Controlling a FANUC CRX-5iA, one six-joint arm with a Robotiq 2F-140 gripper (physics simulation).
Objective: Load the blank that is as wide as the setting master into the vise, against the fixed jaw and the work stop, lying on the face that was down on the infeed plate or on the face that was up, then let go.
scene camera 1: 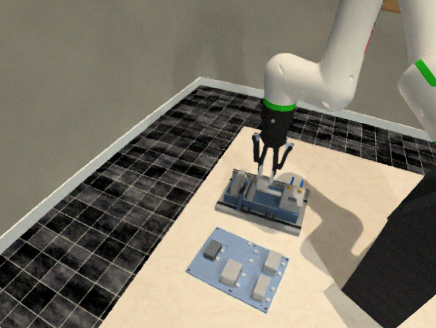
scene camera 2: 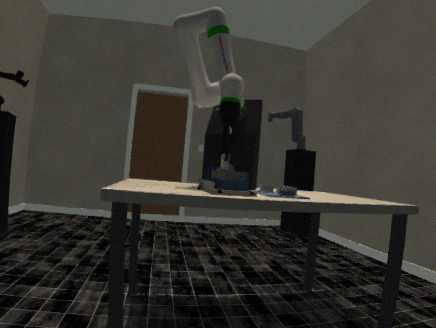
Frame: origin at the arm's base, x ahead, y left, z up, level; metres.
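Seen in the pictures: gripper, fingertip midpoint: [scene camera 1: 265, 180] [scene camera 2: 224, 168].
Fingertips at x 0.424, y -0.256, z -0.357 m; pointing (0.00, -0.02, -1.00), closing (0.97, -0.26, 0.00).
Pixels of each thing's top centre, then the offset from my fingertips to it. "spot": a spot on its surface instead. Level surfaces: height alone.
- grey vise at its top centre: [scene camera 1: 266, 184] [scene camera 2: 226, 170] 0.006 m down, 0.008 m back, 0.016 m left
- light grey blank at its top centre: [scene camera 1: 265, 176] 0.026 m up, 0.002 m ahead, 0.009 m left
- grey block with blue pins, top centre: [scene camera 1: 292, 199] 0.008 m down, 0.095 m back, 0.064 m left
- blue infeed plate at a spot on its surface: [scene camera 1: 202, 272] [scene camera 2: 301, 196] spot: 0.096 m down, 0.145 m ahead, 0.328 m left
- dark grey block at its top centre: [scene camera 1: 212, 247] [scene camera 2: 287, 190] 0.072 m down, 0.130 m ahead, 0.255 m left
- pale table at its surface level: 0.105 m down
The blue and grey vise [scene camera 1: 257, 204] [scene camera 2: 237, 181] stands on its base on the table. My gripper [scene camera 1: 267, 177] [scene camera 2: 225, 162] points down over the vise's middle, with its fingers shut on a light grey blank [scene camera 1: 266, 185]. The blank is low in the vise, between the grey jaw plate on the left and the grey block with blue pins [scene camera 1: 293, 198] on the right. Whether it touches the fixed jaw or work stop cannot be told. The blue infeed plate [scene camera 1: 202, 272] [scene camera 2: 301, 196] bears a dark grey block [scene camera 1: 213, 249] and light grey blocks [scene camera 1: 231, 272] [scene camera 1: 273, 262] [scene camera 1: 260, 288].
The infeed plate lies on the pale table [scene camera 1: 155, 295] [scene camera 2: 350, 201], beside the vise. The black robot pedestal [scene camera 1: 400, 260] stands at the right in the scene camera 1 view. The white arm [scene camera 1: 310, 82] [scene camera 2: 192, 65] reaches over the table to the vise.
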